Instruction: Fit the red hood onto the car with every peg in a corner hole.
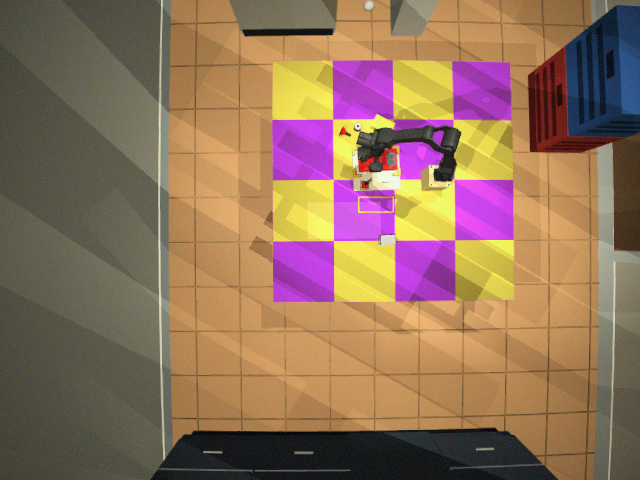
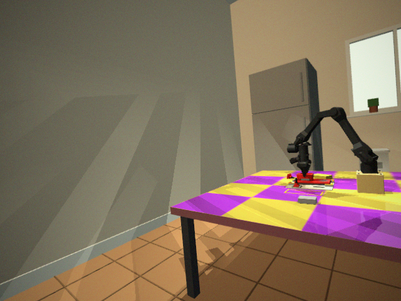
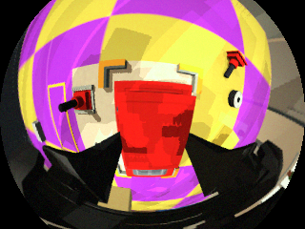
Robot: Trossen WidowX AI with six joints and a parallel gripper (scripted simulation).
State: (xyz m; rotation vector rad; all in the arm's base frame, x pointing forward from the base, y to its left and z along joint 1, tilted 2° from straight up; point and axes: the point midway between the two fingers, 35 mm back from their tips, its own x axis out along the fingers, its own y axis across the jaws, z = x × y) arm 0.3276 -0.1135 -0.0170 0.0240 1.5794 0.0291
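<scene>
Now: the red hood right at my gripper tip. Also, from my gripper tip: grey block 7 cm behind, 42 cm to the left, 4 cm below; yellow block 8 cm behind, 18 cm to the right, 4 cm below; small wheel 5 cm ahead, 19 cm to the right, 4 cm below.
</scene>
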